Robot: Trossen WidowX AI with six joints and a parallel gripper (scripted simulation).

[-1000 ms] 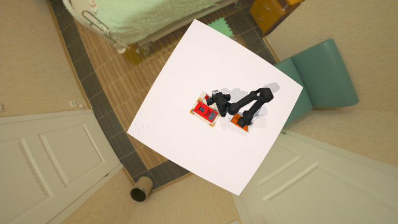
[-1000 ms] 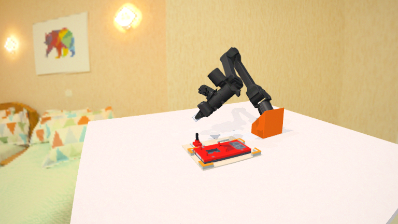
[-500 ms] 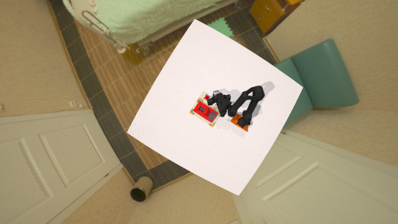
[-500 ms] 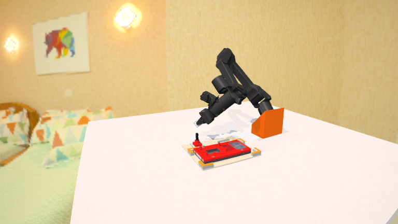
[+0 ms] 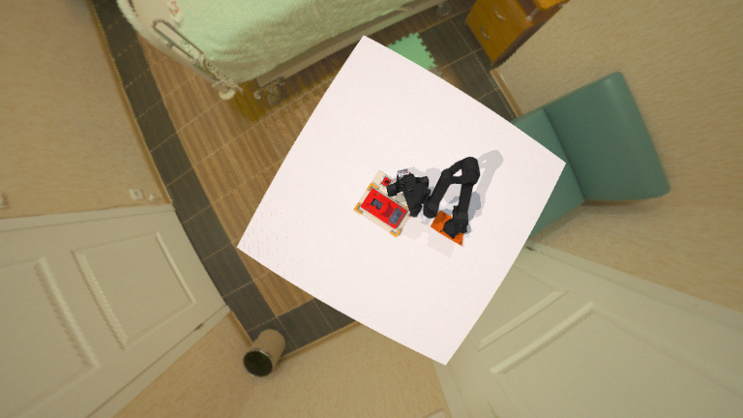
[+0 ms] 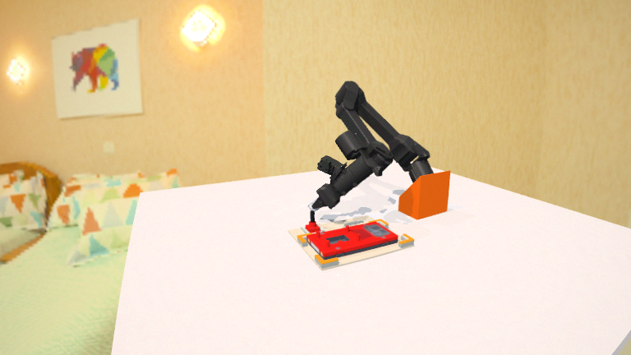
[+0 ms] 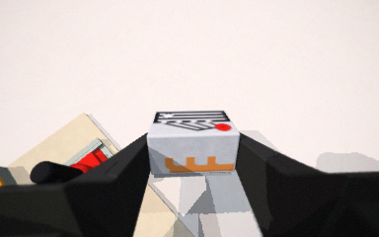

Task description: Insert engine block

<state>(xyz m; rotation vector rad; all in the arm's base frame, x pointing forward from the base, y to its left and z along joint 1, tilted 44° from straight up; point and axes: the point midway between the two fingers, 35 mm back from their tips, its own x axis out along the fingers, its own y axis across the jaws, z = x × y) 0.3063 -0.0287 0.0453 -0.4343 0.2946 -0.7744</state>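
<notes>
Now: the grey engine block right at my gripper tip.
</notes>
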